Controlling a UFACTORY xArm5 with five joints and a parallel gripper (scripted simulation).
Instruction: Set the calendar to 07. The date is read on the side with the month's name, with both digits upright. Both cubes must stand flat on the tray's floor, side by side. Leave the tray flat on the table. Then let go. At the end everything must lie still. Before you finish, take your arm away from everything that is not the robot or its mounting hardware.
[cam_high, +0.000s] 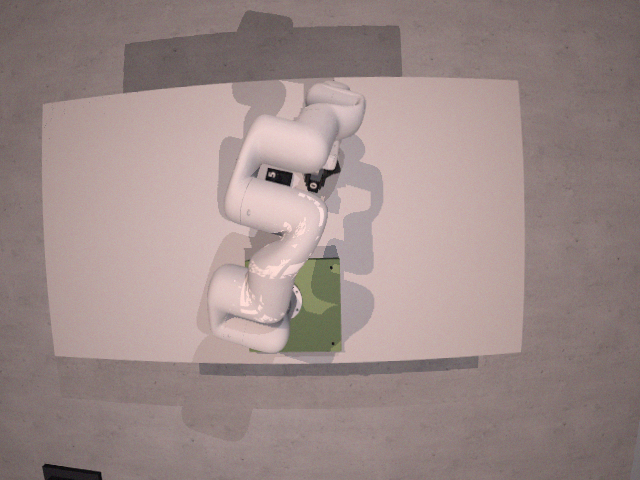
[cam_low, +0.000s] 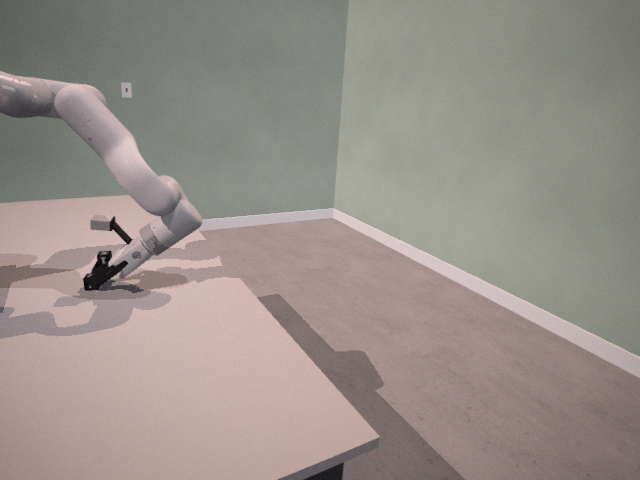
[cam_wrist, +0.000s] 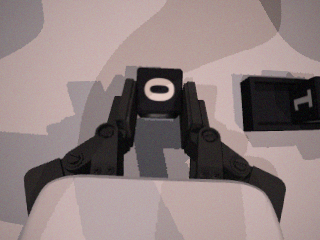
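Now: the black cube 20 mm behind my hand and 10 mm below it. Round my hand: black calendar tray: 10 mm ahead, 110 mm to the left, 20 mm below.
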